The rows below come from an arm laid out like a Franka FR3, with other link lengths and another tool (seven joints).
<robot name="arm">
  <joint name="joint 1" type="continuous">
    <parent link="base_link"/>
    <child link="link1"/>
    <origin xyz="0 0 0.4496"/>
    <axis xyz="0 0 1"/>
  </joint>
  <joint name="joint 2" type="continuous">
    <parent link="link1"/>
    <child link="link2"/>
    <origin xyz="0 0 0"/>
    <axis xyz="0 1 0"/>
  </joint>
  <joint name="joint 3" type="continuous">
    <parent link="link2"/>
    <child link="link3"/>
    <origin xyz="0 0 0.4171"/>
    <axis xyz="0 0 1"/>
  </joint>
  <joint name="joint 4" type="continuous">
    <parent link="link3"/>
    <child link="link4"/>
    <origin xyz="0.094 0 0"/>
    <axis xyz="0 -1 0"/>
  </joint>
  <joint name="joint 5" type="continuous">
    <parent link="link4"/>
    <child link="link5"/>
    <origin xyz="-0.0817 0 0.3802"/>
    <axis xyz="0 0 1"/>
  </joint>
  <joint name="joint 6" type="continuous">
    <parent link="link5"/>
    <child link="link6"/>
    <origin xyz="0 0 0"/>
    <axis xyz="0 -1 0"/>
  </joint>
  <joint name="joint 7" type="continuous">
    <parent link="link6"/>
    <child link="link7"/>
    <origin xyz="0.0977 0 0"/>
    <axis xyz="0 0 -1"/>
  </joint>
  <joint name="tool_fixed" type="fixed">
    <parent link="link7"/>
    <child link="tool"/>
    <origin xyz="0.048 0.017 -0.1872" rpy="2.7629 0 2.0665"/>
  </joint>
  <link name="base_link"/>
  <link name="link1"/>
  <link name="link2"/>
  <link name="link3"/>
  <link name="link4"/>
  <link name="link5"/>
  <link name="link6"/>
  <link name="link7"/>
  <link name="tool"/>
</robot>
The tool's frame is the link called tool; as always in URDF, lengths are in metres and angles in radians. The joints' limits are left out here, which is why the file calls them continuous.
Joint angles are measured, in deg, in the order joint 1, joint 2, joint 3, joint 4, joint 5, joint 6, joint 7. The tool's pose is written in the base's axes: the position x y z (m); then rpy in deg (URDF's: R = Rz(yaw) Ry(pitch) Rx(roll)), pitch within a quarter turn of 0, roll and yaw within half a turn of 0. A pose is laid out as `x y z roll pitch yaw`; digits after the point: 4 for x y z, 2 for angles.
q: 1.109, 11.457, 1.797, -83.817, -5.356, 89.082, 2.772
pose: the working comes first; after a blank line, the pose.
Where each joint sits with the arm in this pose, in the base's axes (m; each line is computed from the numbers above, not from the rounded line before):
joint 1: 0.0000 0.0000 0.4496
joint 2: 0.0000 0.0000 0.4496
joint 3: 0.0828 0.0016 0.8584
joint 4: 0.1748 0.0063 0.8397
joint 5: 0.5605 0.0254 0.8862
joint 6: 0.5605 0.0254 0.8862
joint 7: 0.6575 0.0302 0.8756
the tool: 0.6858 0.0298 0.6837

0.6858 0.0298 0.6837 166.04 1.81 118.85
